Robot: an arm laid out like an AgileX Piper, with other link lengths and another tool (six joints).
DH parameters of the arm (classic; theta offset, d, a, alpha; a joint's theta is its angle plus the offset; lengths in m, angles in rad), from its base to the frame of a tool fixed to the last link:
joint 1: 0 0.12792 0 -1.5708
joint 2: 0.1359 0 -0.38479 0
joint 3: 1.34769 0 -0.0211 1.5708
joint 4: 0 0.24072 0 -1.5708
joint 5: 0 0 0 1.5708
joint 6: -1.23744 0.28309 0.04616 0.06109
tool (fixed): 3.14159 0.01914 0 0
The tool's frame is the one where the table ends.
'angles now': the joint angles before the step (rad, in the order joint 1, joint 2, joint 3, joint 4, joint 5, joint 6). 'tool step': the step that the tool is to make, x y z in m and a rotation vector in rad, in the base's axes. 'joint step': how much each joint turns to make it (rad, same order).
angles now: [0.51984 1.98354 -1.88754 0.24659 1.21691 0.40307]
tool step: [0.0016 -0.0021 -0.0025 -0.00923 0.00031 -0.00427]
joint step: [0.00002 0.00473 -0.00097 -0.00948 0.00002 0.00481]
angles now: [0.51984 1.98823 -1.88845 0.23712 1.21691 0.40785]
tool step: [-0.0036 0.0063 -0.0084 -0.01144 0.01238 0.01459]
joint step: [0.01639 0.01588 0.00015 -0.00432 -0.00002 0.00205]
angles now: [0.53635 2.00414 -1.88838 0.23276 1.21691 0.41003]
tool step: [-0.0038 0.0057 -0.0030 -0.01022 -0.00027 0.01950]
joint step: [0.01817 0.00550 -0.00043 -0.00854 0.00024 -0.00109]
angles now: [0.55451 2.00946 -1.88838 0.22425 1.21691 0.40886]
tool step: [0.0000 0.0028 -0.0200 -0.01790 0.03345 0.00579]
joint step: [0.00284 0.03960 -0.00128 0.00343 0.00024 -0.00330]
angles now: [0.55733 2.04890 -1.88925 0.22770 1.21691 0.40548]
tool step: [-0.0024 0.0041 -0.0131 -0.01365 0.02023 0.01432]
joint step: [0.00909 0.02538 -0.00014 0.00071 0.00034 -0.00555]
